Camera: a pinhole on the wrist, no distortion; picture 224 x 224 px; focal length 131.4 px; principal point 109.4 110.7 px. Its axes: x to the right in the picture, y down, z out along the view. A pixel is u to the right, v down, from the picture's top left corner.
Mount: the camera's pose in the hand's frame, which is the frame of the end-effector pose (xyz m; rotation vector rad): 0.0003 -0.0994 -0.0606 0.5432 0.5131 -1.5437
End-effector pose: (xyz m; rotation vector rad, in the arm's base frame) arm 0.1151 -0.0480 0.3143 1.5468 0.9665 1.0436
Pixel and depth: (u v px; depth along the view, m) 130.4 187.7 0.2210
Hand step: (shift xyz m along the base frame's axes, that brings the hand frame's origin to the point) 0.1022 0.1385 -0.2575
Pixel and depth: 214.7 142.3 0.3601
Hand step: 0.0160 0.1548 -0.5361
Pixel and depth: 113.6 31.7 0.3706
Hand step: 0.1100 -0.2218 -0.3885
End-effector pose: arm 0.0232 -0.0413 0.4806 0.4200 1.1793 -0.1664
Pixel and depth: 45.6 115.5 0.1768
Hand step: 0.0656 -0.1822 0.0048
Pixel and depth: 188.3 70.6 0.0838
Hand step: -0.0987 -0.1649 -0.0253
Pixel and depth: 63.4 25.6 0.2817
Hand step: 0.0531 -0.2786 0.1982
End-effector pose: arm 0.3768 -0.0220 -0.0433 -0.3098 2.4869 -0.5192
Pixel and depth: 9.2 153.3 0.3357
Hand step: 0.1355 -0.2425 -0.2790
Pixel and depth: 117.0 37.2 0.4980
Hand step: 0.4608 -0.3722 0.0882
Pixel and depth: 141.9 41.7 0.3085
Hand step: 0.2526 -0.2914 0.1313
